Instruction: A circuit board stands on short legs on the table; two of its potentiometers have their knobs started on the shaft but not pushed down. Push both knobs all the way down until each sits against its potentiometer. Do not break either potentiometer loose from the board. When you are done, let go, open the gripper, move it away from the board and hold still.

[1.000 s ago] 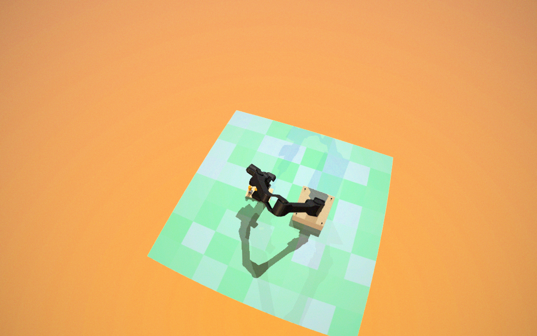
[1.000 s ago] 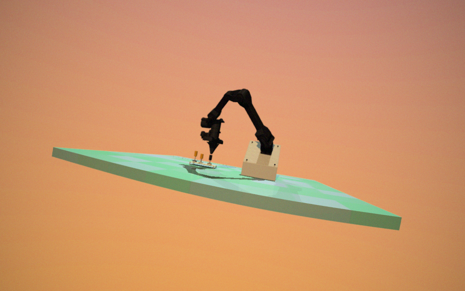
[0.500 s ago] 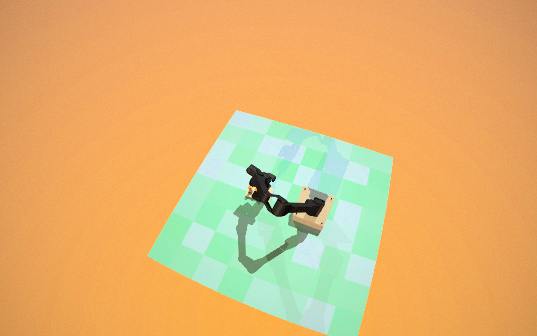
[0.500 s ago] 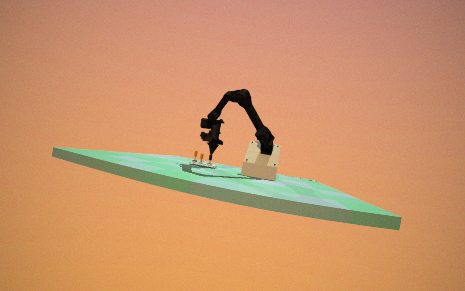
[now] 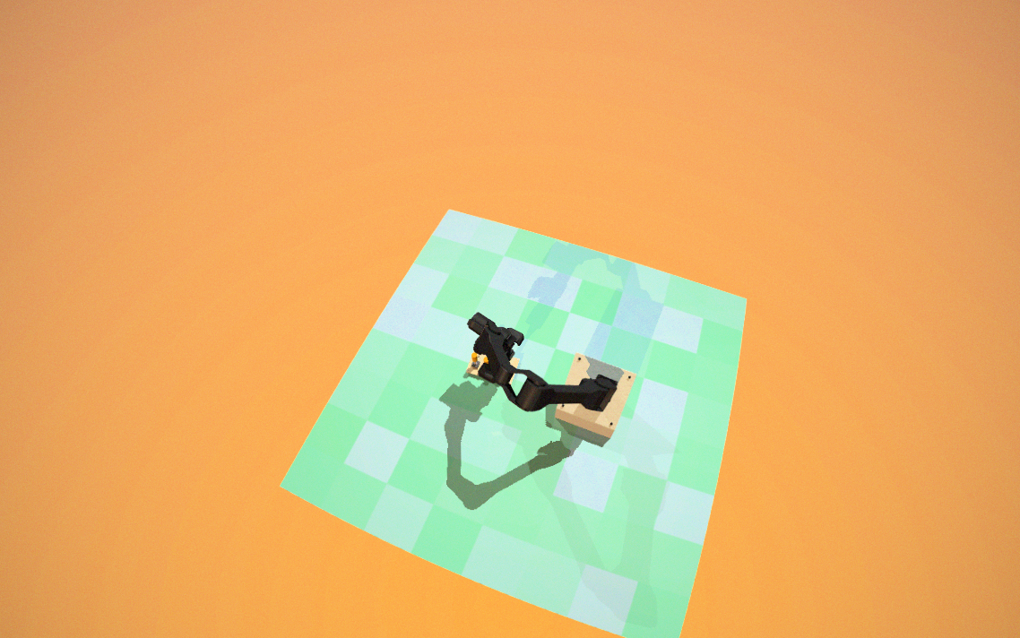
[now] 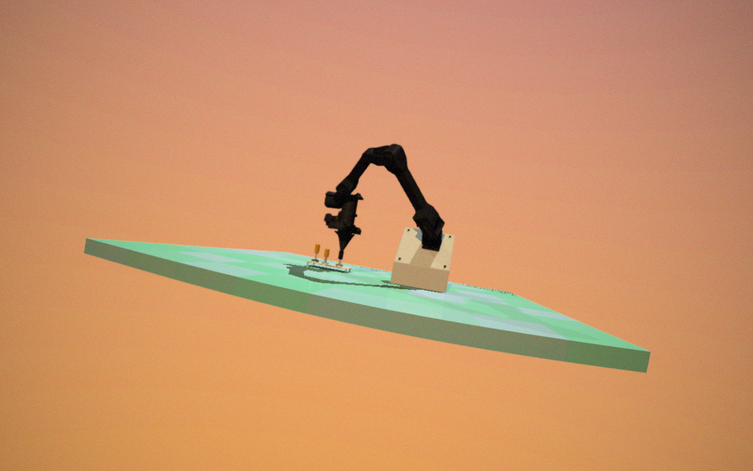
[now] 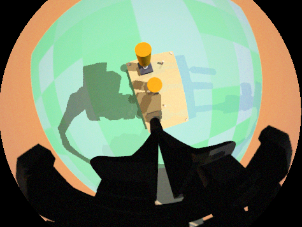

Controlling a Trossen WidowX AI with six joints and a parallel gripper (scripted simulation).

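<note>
Right now my gripper tip is 2 cm above the black knob. Also, from my gripper tip: orange knob 10 cm ahead, 1 cm below.
</note>
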